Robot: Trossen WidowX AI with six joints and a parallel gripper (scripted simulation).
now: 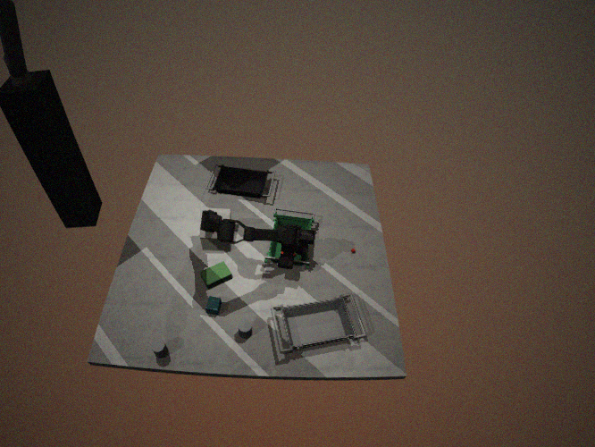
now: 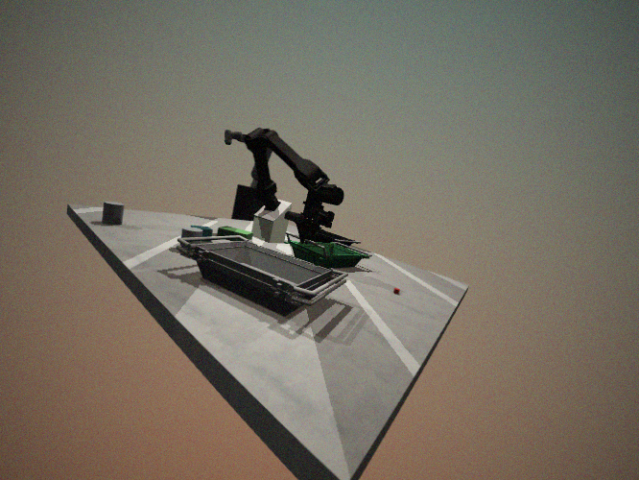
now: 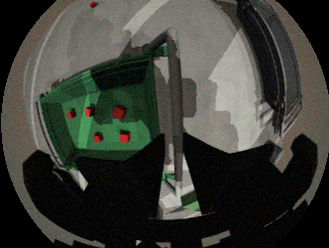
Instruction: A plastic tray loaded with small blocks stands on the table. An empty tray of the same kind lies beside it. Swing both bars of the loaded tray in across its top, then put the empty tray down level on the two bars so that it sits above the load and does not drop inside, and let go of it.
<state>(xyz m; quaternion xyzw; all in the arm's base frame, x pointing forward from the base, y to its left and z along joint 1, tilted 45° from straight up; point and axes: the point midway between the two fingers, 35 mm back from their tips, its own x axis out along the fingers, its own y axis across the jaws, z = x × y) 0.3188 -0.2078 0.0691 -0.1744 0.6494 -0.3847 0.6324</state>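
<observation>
The dark tray is 18 cm behind my gripper tip, 57 cm to the left of it and 3 cm below it. The rest, counted from my gripper tip: teal cube 33 cm behind, 17 cm to the right, 5 cm below; green block 32 cm behind, 1 cm to the right, 6 cm below.
</observation>
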